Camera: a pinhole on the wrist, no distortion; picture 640 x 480 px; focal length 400.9 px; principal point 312.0 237.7 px. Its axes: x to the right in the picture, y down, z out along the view. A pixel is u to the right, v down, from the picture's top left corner.
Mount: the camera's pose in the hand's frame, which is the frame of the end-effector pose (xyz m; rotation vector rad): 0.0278 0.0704 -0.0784 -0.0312 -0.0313 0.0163
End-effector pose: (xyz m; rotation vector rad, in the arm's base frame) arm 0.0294 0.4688 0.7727 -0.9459 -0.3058 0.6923
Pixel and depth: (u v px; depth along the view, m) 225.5 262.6 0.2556
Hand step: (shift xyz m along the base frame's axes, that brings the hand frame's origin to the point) -0.1564 0.1244 0.0235
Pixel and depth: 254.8 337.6 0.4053
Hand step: -0.2766 0.2474 0.0327
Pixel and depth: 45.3 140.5 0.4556
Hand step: -0.3972 0.0335 0.2497
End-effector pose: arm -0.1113 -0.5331 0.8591 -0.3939 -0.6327 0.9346
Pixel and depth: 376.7 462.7 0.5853
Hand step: -0.5423 0.3324 0.1706
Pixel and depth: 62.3 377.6 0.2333
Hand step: -0.2482 -0.0139 -0.0193
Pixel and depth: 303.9 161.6 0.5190
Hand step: -0.2817 0.0152 0.3416
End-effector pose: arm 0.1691 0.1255 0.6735 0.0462 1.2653 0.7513
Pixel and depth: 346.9 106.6 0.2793
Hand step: 0.1878 0.0891 0.0254
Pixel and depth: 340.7 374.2 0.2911
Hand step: 0.0999 0.2333 0.1144
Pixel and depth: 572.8 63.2 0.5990
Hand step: 0.5897 0.2848 -0.2288
